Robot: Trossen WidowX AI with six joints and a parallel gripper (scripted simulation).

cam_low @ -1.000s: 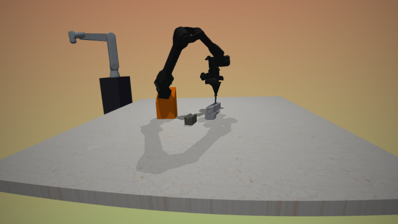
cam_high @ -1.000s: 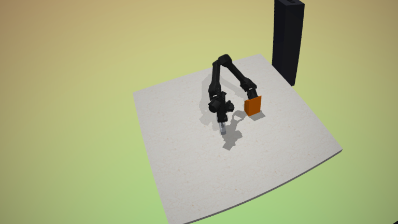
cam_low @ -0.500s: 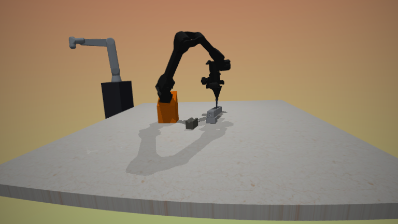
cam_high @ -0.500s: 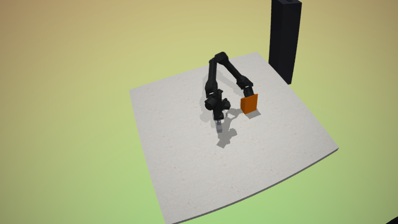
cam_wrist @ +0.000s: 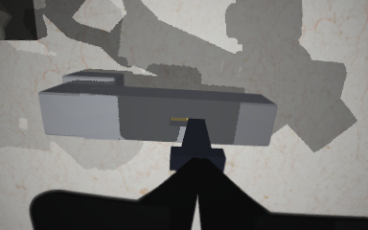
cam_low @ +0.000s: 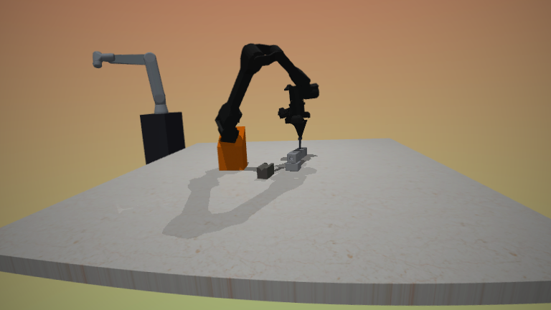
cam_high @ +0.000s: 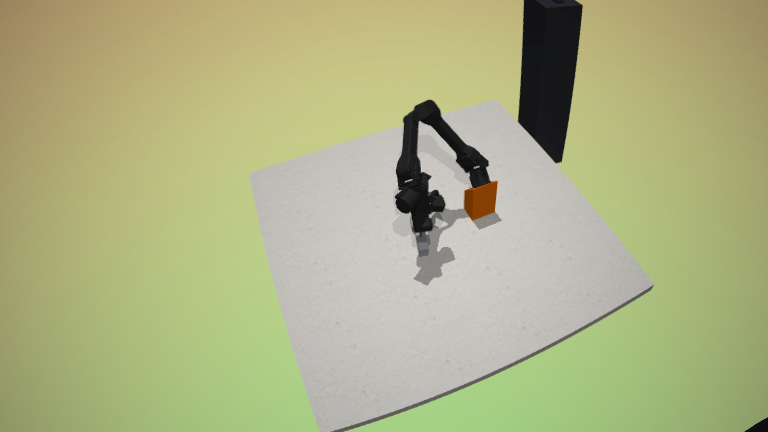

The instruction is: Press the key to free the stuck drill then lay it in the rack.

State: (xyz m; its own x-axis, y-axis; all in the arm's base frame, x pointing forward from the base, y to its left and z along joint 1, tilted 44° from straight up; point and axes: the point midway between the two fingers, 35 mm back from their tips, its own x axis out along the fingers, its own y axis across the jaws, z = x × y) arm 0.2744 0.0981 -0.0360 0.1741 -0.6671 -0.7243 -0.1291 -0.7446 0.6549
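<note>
Right now my gripper tip is 30 mm above the dark key. The rest, counted from my gripper tip: drill 10 mm behind, 60 mm to the right, 70 mm below; then dark grey rack 110 mm behind, 190 mm to the right, 90 mm below; then grey housing block 10 mm behind, 40 mm to the right, 80 mm below.
</note>
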